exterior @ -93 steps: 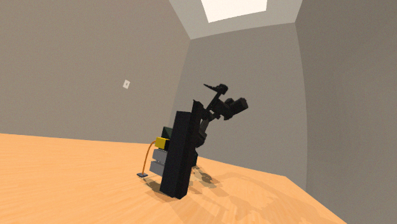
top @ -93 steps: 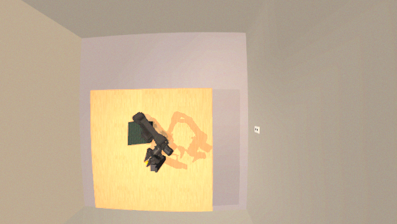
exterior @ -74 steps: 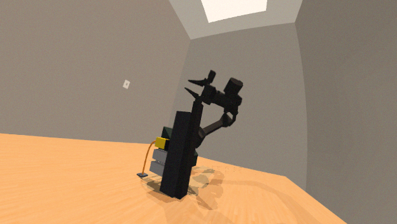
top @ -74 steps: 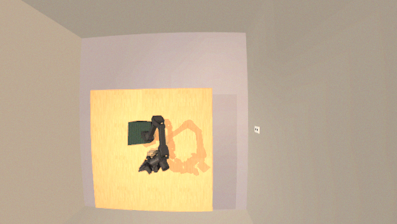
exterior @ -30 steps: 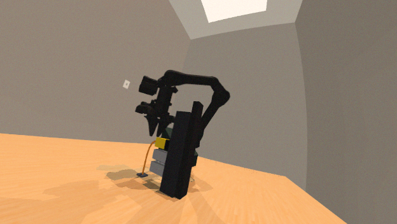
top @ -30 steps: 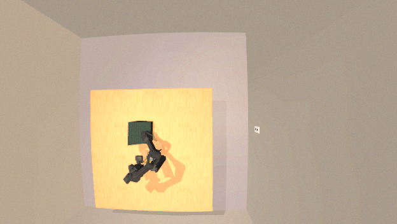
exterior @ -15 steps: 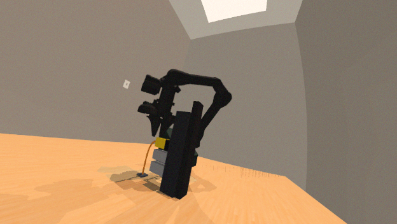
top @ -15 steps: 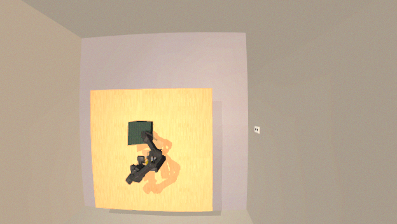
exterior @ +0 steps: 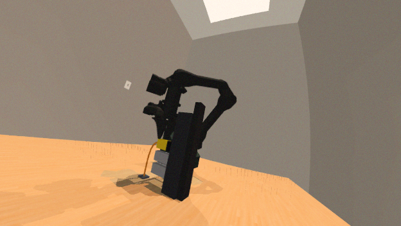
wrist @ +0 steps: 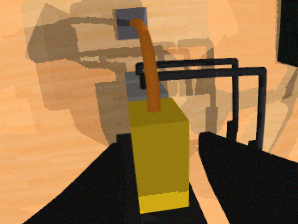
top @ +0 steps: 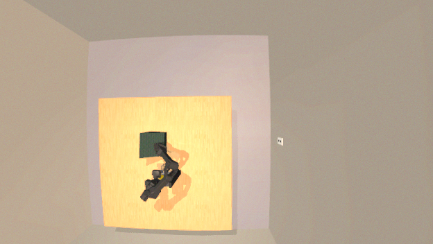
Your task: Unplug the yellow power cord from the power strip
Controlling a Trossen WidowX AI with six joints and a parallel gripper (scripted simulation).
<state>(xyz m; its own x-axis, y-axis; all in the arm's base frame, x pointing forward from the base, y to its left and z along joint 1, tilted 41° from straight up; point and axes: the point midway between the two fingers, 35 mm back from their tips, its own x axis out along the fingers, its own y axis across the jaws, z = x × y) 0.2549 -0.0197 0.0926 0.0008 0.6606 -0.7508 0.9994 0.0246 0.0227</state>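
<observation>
Right now the yellow plug is 3 cm to the left of my gripper tip and 1 cm below it. Also, from my gripper tip: black power strip 10 cm to the left, 3 cm below; then dark anchor block 15 cm below, 5 cm to the right.
</observation>
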